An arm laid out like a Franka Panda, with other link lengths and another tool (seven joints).
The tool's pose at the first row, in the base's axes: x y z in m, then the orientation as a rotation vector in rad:
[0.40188, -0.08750, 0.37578, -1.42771, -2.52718, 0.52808]
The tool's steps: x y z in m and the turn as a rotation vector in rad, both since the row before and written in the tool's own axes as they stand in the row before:
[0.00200, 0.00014, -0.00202, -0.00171, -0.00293, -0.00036]
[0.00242, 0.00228, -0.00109, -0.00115, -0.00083, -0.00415]
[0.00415, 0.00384, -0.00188, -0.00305, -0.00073, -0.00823]
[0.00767, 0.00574, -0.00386, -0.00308, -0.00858, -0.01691]
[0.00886, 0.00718, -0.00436, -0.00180, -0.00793, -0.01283]
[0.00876, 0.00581, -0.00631, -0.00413, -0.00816, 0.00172]
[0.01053, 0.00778, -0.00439, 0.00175, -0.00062, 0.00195]
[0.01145, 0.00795, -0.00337, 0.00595, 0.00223, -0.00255]
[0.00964, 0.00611, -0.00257, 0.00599, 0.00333, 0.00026]
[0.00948, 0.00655, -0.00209, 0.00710, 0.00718, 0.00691]
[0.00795, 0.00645, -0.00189, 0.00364, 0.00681, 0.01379]
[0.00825, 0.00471, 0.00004, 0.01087, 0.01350, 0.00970]
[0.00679, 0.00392, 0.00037, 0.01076, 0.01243, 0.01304]
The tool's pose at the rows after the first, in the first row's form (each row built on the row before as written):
[0.40163, -0.08529, 0.37756, -1.42808, -2.53071, 0.52846]
[0.40253, -0.08191, 0.37764, -1.42298, -2.53447, 0.52710]
[0.40400, -0.07614, 0.37781, -1.41303, -2.54167, 0.52270]
[0.40570, -0.06603, 0.37906, -1.39204, -2.55988, 0.52338]
[0.40783, -0.05406, 0.38021, -1.37593, -2.57437, 0.52569]
[0.40940, -0.04241, 0.38368, -1.38029, -2.58236, 0.52765]
[0.41086, -0.02871, 0.38455, -1.38246, -2.58068, 0.53059]
[0.41165, -0.01439, 0.38437, -1.37693, -2.57666, 0.53559]
[0.41176, -0.00269, 0.38418, -1.37512, -2.57020, 0.54015]
[0.41216, 0.00899, 0.38337, -1.38164, -2.55636, 0.54392]
[0.41336, 0.01929, 0.38242, -1.39852, -2.54109, 0.54494]
[0.41256, 0.02854, 0.38039, -1.40680, -2.51835, 0.54826]
[0.41191, 0.03611, 0.37841, -1.41944, -2.49458, 0.55287]

